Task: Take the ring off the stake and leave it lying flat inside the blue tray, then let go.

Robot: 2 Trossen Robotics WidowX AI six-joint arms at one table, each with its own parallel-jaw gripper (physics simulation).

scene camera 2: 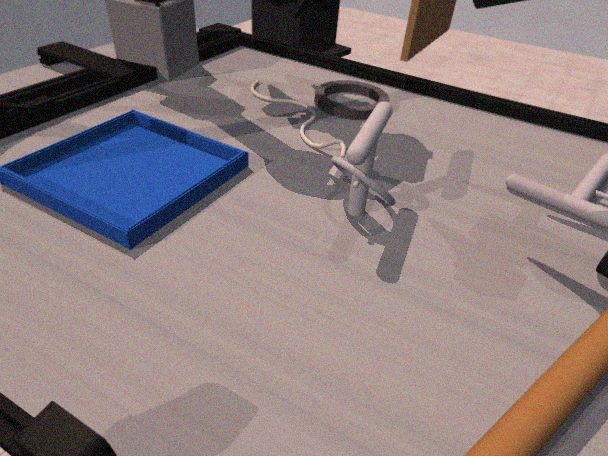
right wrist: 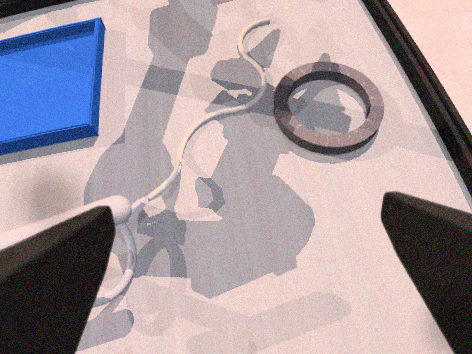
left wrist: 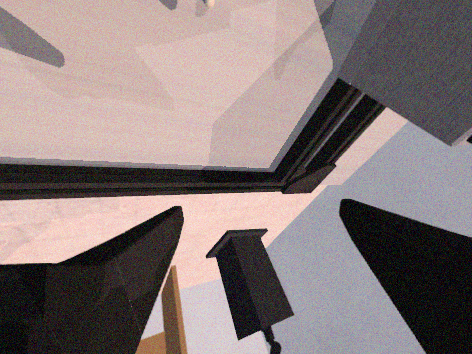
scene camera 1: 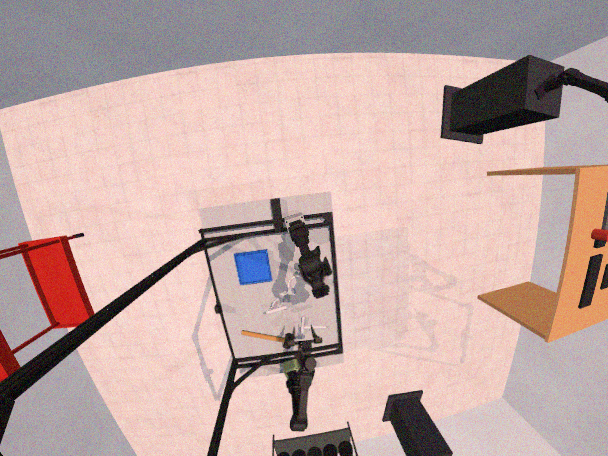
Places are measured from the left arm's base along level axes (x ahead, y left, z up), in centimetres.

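Pixels of known places: left gripper, fingertip midpoint: [scene camera 2: 270,5] [left wrist: 259,209] [scene camera 1: 321,251]; right gripper, fingertip midpoint: [right wrist: 249,212] [scene camera 1: 302,325]; left arm's base at its link origin: [scene camera 1: 296,227]; right arm's base at its link origin: [scene camera 1: 292,374].
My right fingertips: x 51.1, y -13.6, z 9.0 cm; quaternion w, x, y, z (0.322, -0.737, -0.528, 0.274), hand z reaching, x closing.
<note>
For each thing: its top centre in the pictures, then the offset to it from my right fingertips. "pt": a spot on its surface instead.
- pale T-shaped stake at its top centre: [right wrist: 36,228] [scene camera 2: 372,121] [scene camera 1: 276,310] dy -12.5, dx -7.8, dz -9.8 cm
- blue tray at its top centre: [scene camera 2: 130,158] [right wrist: 23,78] [scene camera 1: 253,268] dy -17.9, dx -34.1, dz -18.1 cm
- wavy cream cord at a spot on its surface: [right wrist: 186,142] pt dy -1.0, dx -17.6, dz -19.9 cm
- second white T-shaped piece at its top centre: [scene camera 2: 584,170] [scene camera 1: 314,326] dy +4.3, dx +17.1, dz -18.3 cm
- orange rod at its top centre: [scene camera 1: 266,340] dy -27.0, dx +14.2, dz -15.3 cm
A pale T-shaped stake [scene camera 1: 276,309] [scene camera 2: 355,200] stands upright on the table. A thin grey ring [scene camera 2: 371,183] [right wrist: 132,255] hangs tilted around its post, below the crossbar. In the right wrist view the left finger partly covers both. The blue tray [scene camera 1: 253,268] [scene camera 2: 187,202] [right wrist: 99,75] lies flat, apart from the stake, with no ring in it. My right gripper [scene camera 1: 298,328] [right wrist: 249,212] is open and empty, back from the stake toward the lower table edge and above the table. My left gripper [left wrist: 259,209] is open and empty, away from the stake near a table corner.
A wavy cream cord [scene camera 2: 305,130] [right wrist: 187,142] runs from beside the stake toward a thick dark ring [scene camera 2: 322,102] [right wrist: 377,105] lying flat. A second white T-shaped piece [scene camera 2: 555,197] and an orange rod [scene camera 1: 260,335] [scene camera 2: 545,400] lie nearer the right arm. Black rails edge the table.
</note>
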